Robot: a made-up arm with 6 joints. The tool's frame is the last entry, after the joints.
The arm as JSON. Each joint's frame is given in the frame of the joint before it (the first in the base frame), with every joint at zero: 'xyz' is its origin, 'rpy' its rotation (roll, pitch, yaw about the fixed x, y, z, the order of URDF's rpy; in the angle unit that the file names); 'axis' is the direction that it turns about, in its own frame. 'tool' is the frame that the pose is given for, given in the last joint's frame.
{
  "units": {
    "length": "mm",
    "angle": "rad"
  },
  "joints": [
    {
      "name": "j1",
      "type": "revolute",
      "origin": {
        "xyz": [
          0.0,
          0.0,
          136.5
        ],
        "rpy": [
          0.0,
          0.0,
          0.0
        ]
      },
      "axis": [
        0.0,
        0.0,
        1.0
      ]
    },
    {
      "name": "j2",
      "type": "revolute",
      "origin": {
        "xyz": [
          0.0,
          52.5,
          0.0
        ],
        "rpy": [
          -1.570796,
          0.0,
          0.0
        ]
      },
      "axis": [
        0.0,
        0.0,
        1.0
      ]
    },
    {
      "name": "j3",
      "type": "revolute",
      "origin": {
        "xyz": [
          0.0,
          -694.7,
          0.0
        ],
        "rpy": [
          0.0,
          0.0,
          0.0
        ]
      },
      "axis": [
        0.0,
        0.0,
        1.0
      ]
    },
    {
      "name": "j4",
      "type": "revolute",
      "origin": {
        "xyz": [
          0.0,
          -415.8,
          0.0
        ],
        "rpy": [
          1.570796,
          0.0,
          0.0
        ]
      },
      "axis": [
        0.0,
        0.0,
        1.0
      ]
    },
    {
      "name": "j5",
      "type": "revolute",
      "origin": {
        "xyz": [
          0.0,
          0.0,
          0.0
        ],
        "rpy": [
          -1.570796,
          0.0,
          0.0
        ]
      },
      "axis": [
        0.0,
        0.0,
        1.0
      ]
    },
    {
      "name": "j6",
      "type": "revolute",
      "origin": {
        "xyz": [
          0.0,
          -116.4,
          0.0
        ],
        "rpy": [
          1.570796,
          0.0,
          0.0
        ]
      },
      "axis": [
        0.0,
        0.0,
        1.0
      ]
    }
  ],
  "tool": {
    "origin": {
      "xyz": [
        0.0,
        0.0,
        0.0
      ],
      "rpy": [
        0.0,
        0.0,
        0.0
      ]
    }
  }
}
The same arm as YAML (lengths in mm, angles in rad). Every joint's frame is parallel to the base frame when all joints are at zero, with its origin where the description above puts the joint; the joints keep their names.
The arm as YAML. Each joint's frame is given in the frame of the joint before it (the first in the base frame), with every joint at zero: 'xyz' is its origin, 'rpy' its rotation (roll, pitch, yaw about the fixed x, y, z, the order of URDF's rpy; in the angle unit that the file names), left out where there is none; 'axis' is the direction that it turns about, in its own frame. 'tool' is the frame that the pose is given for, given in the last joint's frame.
units:
  length: mm
  angle: rad
joints:
  - name: j1
    type: revolute
    origin:
      xyz: [0.0, 0.0, 136.5]
    axis: "+z"
  - name: j2
    type: revolute
    origin:
      xyz: [0.0, 52.5, 0.0]
    axis: "+y"
  - name: j3
    type: revolute
    origin:
      xyz: [0.0, 0.0, 694.7]
    axis: "+y"
  - name: j4
    type: revolute
    origin:
      xyz: [0.0, 0.0, 415.8]
    axis: "+z"
  - name: j5
    type: revolute
    origin:
      xyz: [0.0, 0.0, 0.0]
    axis: "+y"
  - name: j6
    type: revolute
    origin:
      xyz: [0.0, 0.0, 116.4]
    axis: "+z"
tool:
  origin:
    xyz: [0.0, 0.0, 0.0]

